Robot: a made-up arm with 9 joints. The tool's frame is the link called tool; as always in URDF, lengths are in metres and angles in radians. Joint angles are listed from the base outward. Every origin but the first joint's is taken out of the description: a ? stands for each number. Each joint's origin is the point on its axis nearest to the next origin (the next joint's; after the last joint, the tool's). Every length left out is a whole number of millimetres.
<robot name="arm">
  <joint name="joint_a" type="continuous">
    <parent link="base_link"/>
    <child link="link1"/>
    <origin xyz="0 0 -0.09"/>
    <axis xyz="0 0 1"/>
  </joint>
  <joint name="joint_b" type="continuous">
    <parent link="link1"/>
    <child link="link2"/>
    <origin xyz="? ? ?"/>
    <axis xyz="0 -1 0"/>
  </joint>
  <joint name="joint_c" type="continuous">
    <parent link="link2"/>
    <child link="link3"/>
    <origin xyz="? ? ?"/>
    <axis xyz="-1 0 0"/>
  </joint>
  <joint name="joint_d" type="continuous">
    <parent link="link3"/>
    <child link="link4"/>
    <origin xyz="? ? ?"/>
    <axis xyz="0 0 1"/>
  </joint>
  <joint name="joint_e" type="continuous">
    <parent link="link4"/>
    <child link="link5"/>
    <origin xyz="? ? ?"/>
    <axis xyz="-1 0 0"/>
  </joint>
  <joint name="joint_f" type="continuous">
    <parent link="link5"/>
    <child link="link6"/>
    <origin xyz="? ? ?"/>
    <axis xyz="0 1 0"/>
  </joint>
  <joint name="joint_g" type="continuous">
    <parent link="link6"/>
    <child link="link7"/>
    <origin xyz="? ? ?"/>
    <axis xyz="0 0 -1"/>
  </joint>
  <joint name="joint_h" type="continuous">
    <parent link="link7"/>
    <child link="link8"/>
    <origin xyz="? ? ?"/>
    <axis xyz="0 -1 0"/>
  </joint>
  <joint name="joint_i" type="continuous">
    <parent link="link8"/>
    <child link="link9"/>
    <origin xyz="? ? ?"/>
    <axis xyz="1 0 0"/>
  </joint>
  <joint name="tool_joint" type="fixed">
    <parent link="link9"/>
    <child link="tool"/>
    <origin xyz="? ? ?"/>
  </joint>
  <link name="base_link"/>
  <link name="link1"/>
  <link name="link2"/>
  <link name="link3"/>
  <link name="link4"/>
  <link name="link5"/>
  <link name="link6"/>
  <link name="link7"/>
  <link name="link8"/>
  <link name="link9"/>
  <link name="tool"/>
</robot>
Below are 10 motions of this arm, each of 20 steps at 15 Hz.
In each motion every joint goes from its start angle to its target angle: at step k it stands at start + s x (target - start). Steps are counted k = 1, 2, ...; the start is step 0. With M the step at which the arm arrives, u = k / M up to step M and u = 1 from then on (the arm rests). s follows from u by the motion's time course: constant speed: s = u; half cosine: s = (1 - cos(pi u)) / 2; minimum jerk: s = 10 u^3 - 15 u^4 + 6 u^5.
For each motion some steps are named. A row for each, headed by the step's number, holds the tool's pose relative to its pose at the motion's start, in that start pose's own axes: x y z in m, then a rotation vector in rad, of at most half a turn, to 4 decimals.
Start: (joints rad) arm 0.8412 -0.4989 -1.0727 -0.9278 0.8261 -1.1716 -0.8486 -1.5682 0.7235
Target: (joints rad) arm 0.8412 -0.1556 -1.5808 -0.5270 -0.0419 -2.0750 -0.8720 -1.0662 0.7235
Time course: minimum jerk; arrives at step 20
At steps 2, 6, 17, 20:
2: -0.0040 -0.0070 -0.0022 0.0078 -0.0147 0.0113
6: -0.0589 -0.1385 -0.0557 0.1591 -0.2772 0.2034
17: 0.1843 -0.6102 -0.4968 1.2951 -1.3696 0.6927
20: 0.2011 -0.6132 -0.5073 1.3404 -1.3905 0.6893

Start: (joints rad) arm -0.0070 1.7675 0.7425 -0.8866 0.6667 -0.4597 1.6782 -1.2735 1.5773
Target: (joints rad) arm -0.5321 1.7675 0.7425 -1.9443 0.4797 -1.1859 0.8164 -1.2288 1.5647
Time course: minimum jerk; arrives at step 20
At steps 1, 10, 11, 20:
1: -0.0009 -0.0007 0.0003 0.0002 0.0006 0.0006
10: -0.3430 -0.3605 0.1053 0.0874 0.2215 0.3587
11: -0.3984 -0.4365 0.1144 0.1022 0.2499 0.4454
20: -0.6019 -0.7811 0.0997 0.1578 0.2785 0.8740

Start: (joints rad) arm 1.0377 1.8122 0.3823 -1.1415 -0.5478 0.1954 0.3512 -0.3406 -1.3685
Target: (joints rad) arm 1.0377 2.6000 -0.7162 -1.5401 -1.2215 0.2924 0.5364 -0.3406 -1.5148
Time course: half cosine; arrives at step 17
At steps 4, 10, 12, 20:
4: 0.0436 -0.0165 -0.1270 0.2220 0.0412 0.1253
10: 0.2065 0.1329 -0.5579 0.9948 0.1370 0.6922
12: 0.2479 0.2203 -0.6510 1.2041 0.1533 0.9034
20: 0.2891 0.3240 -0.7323 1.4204 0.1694 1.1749

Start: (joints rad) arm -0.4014 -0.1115 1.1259 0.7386 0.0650 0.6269 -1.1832 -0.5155 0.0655
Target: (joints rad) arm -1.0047 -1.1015 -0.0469 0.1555 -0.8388 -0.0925 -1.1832 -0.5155 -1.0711
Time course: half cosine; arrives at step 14
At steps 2, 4, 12, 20:
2: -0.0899 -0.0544 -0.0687 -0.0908 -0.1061 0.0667
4: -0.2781 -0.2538 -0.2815 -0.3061 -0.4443 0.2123
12: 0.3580 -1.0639 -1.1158 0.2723 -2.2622 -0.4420
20: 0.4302 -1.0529 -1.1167 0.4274 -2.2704 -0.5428

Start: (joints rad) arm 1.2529 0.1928 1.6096 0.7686 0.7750 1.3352 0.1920 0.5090 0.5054
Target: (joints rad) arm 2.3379 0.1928 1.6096 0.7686 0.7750 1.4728 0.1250 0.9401 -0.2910
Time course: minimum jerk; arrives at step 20
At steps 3, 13, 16, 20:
3: -0.0162 0.0103 -0.0254 -0.0161 -0.0299 -0.0101
13: -0.0941 0.3833 -0.7832 -0.4979 -0.7476 -0.5515
16: -0.0078 0.4776 -0.9454 -0.6080 -0.8732 -0.7540
20: 0.0280 0.5072 -0.9941 -0.6421 -0.9090 -0.8259

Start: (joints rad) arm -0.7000 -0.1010 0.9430 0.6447 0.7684 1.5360 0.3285 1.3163 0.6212
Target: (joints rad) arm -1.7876 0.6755 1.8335 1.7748 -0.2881 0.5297 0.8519 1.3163 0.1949
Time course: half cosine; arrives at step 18
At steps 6, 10, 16, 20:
6: 0.0490 -0.1227 0.1553 -0.0336 -0.0030 0.1207
10: 0.4261 -0.3817 0.2874 0.0925 0.1356 0.1618
16: 0.9648 -0.6696 -0.0210 0.3196 0.5754 -0.0664
20: 0.9935 -0.6847 -0.0659 0.3321 0.6263 -0.0942

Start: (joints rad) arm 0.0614 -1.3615 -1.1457 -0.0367 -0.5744 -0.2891 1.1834 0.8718 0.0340
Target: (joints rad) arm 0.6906 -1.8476 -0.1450 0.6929 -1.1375 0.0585 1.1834 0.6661 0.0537
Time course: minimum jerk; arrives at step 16
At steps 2, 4, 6, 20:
2: -0.0035 0.0089 0.0062 -0.0055 -0.0060 0.0179
4: -0.0257 0.0629 0.0402 -0.0442 -0.0378 0.1156
6: -0.0892 0.1964 0.1045 -0.1637 -0.0947 0.3015
20: -0.7137 0.9873 -0.0627 -1.2000 -0.2872 0.6284

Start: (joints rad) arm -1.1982 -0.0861 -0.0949 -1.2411 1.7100 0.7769 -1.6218 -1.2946 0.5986
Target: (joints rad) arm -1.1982 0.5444 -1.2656 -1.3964 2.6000 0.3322 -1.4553 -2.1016 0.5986
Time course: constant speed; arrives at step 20
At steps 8, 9, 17, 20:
8: 0.3892 -0.2014 -0.1196 -0.2492 0.2801 -0.5358
9: 0.4437 -0.2402 -0.1300 -0.2734 0.2954 -0.6185
17: 0.8432 -0.6563 -0.0613 -0.3211 0.2366 -1.3540
20: 0.9403 -0.8331 0.0572 -0.2457 0.1303 -1.6357

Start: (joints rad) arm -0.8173 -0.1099 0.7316 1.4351 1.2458 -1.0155 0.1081 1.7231 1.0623
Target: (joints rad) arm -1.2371 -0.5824 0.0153 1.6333 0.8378 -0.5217 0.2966 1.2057 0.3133
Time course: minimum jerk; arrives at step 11
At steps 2, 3, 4, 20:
2: 0.0153 0.0402 -0.0126 -0.0990 0.0176 -0.0219
3: 0.0433 0.1120 -0.0432 -0.2845 0.0481 -0.0646
4: 0.0838 0.2103 -0.1054 -0.5664 0.0885 -0.1339
20: 0.2457 0.4847 -0.6437 -2.1178 0.1775 -0.6689

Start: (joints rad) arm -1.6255 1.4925 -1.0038 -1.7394 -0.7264 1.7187 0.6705 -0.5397 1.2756
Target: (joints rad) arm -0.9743 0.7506 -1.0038 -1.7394 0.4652 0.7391 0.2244 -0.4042 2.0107
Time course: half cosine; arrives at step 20
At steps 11, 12, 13, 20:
11: -0.5985 0.1183 -0.6235 1.1575 -0.5974 0.1728
12: -0.6426 0.2156 -0.7309 1.2373 -0.7294 0.2121
13: -0.6673 0.3235 -0.8308 1.2913 -0.8616 0.2520
20: -0.5780 0.8114 -1.1461 1.2886 -1.3766 0.4048

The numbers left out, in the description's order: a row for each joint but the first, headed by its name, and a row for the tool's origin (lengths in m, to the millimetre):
joint_b: -0.06 -0.06 0
joint_c: 0.02 0 0.34
joint_d: 0 -0.09 0.26
joint_e: -0.34 -0.02 0
joint_f: 0 -0.1 0.3
joint_g: -0.36 0 -0.02
joint_h: 0.15 -0.09 0
joint_i: -0.12 0 0.34
tool: 0 0.12 -0.05

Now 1 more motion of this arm.
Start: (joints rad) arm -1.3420 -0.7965 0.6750 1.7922 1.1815 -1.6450 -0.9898 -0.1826 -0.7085
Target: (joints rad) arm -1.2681 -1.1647 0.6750 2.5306 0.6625 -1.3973 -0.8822 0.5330 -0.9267
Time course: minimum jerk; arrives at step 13
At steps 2, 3, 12, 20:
2: -0.0225 0.0110 0.0047 -0.0128 -0.0115 -0.0463
3: -0.0655 0.0348 0.0130 -0.0383 -0.0343 -0.1371
12: -0.4510 0.6952 -0.0262 -0.5042 -0.4434 -1.6624
20: -0.4510 0.6984 -0.0271 -0.5062 -0.4454 -1.6693

